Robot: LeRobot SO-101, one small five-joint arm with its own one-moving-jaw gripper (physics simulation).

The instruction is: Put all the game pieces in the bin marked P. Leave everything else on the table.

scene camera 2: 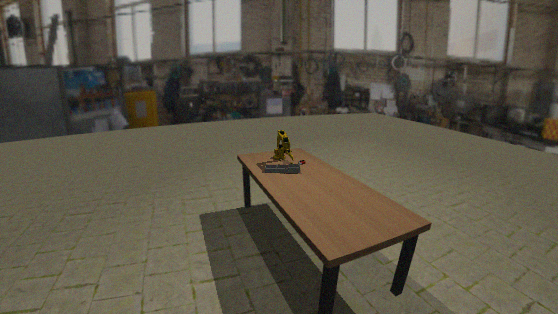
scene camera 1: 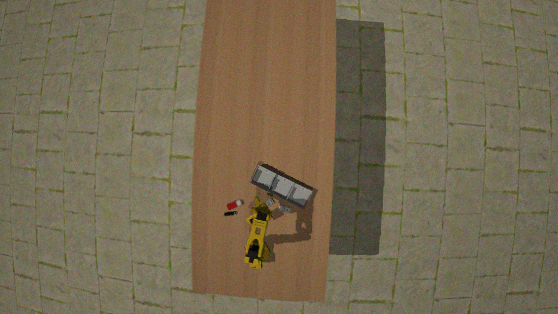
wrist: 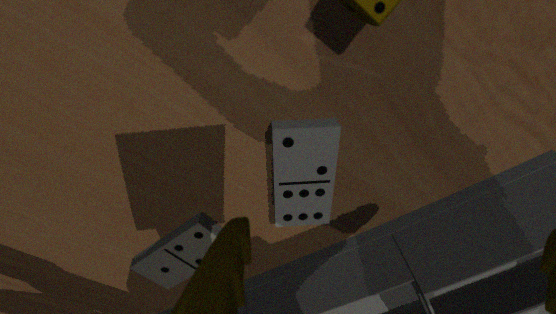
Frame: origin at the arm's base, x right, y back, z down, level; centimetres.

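Seen in the pictures: hand at its tool point: [scene camera 2: 284,159] [wrist: 249,234]; arm's base at its link origin: [scene camera 2: 280,158] [scene camera 1: 258,247].
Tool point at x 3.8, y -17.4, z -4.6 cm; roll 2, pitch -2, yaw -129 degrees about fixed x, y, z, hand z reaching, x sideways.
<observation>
Pixels of each thing's middle, then the offset from my tool point to it. "pt": a spot on its surface instead. Level surfaces: height alone.
- yellow die at a spot on its surface: [wrist: 377,9] pt dx -6.1, dy +0.1, dz +3.0 cm
- grey three-part bin at the middle of its body: [scene camera 1: 281,186] [scene camera 2: 282,168] dx +5.5, dy -10.3, dz +2.7 cm
- white object at the middle of its body: [scene camera 1: 234,204] [scene camera 2: 301,163] dx -14.7, dy -1.3, dz +4.0 cm
- black object at the middle of its body: [scene camera 1: 230,213] dx -16.5, dy +2.8, dz +3.9 cm
- wooden table at its surface level: dz +4.6 cm
A white domino with two and six dots [wrist: 304,170] [scene camera 1: 285,209] lies flat beside the bin. A second domino [wrist: 167,257] [scene camera 1: 271,202] lies nearer the arm, partly hidden by one jaw in the wrist view. A yellow die [wrist: 377,9] shows at the top edge of the wrist view. The grey three-part bin [scene camera 1: 261,186] [scene camera 2: 282,168] [wrist: 450,212] stands past the dominoes; I cannot read a letter P on it. My gripper [wrist: 395,227] is open and empty above the table near the dominoes and the bin wall; its second jaw shows at the right edge.
A red and white object [scene camera 1: 232,205] [scene camera 2: 302,162] and a black object [scene camera 1: 230,213] lie on the wooden table [scene camera 1: 265,100] [scene camera 2: 340,205] to the left of the arm in the top view. The bin's near wall runs close beside the dominoes. Arm shadows fall across the pieces.
</observation>
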